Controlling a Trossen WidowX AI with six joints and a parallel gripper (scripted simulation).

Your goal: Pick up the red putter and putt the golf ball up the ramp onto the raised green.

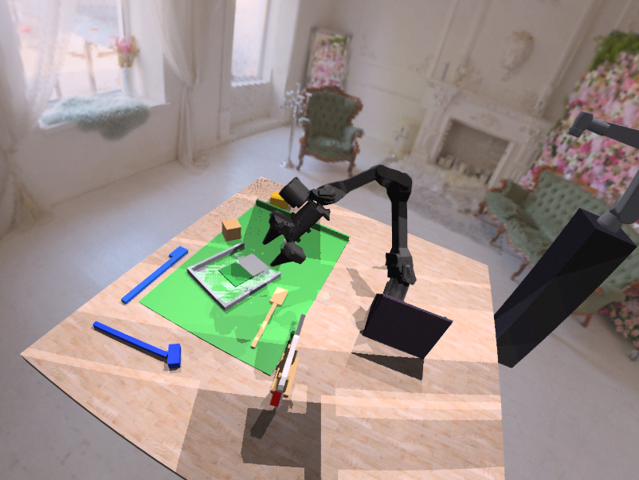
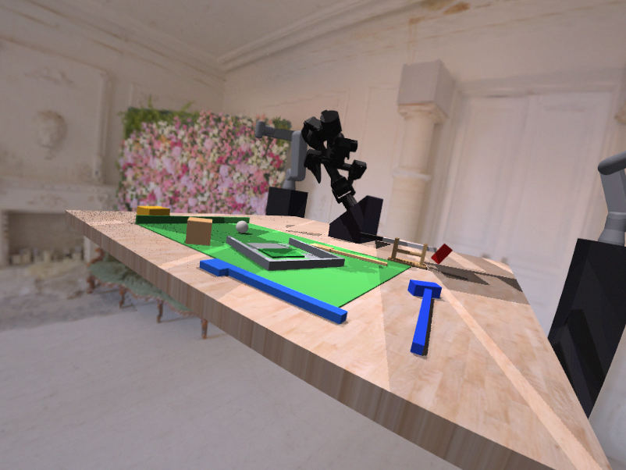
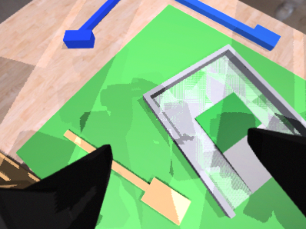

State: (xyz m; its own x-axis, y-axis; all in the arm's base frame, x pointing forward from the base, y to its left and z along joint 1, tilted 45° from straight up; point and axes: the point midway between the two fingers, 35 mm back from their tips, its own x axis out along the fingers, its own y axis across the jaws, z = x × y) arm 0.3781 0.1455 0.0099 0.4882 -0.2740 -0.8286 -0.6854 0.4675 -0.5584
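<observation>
My gripper tip is now 190 mm to the right of the red putter, 190 mm past it and 150 mm above it. From my gripper tip the other things lie so: wooden rack 200 mm to the left, 190 mm behind, 170 mm below; white golf ball 310 mm to the right, 180 mm below, 50 mm ahead.
</observation>
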